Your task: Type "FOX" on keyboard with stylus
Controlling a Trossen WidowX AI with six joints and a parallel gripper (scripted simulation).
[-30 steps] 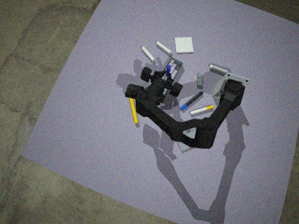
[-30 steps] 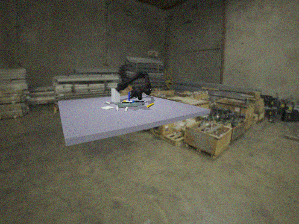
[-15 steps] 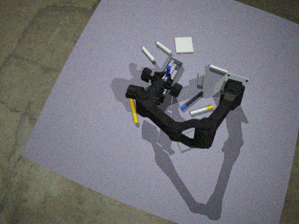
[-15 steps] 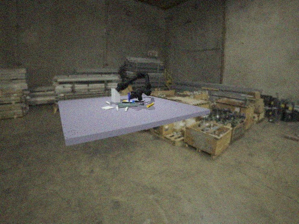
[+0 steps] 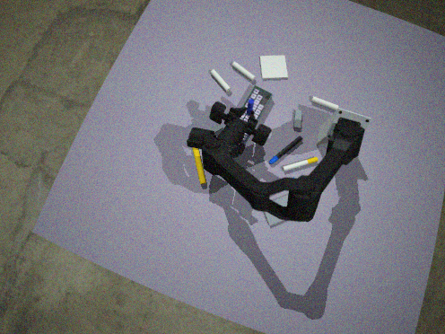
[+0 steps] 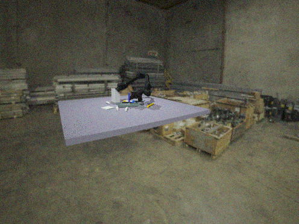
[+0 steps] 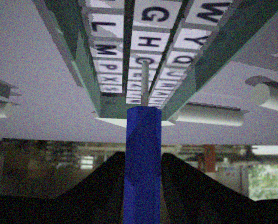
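The blue stylus lies 10 mm below my gripper tip. Also, from my gripper tip: x key: 60 mm below, 30 mm behind, 20 mm to the right; o key: 60 mm below; stylus tip: 50 mm below.
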